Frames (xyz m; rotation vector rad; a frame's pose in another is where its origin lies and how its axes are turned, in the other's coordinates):
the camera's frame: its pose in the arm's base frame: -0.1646 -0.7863 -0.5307 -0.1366 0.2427 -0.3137
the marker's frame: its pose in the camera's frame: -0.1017 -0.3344 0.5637 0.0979 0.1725 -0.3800
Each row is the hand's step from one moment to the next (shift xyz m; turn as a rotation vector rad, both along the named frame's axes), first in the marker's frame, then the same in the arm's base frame.
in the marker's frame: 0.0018 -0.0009 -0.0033 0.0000 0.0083 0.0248
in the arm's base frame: -0.0005 -0.0016 -0.0035 0.0140 0.0044 0.0217
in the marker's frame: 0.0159 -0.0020 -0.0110 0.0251 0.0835 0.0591
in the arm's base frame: 0.0059 -0.0110 -0.0149 0.0908 0.0424 0.0324
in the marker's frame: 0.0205 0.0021 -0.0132 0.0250 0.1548 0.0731
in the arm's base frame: 0.0109 -0.0108 -0.0191 0.1406 0.0953 0.0328
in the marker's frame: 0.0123 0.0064 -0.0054 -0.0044 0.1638 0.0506
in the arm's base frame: 0.0106 -0.0028 -0.0100 0.1180 0.1229 0.0195
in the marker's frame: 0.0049 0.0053 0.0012 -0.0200 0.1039 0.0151
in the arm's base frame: 0.0072 0.0007 -0.0014 0.0569 0.0904 0.0019
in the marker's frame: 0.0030 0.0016 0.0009 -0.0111 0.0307 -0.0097
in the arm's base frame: 0.0034 -0.0008 -0.0004 0.0082 0.0311 -0.0110
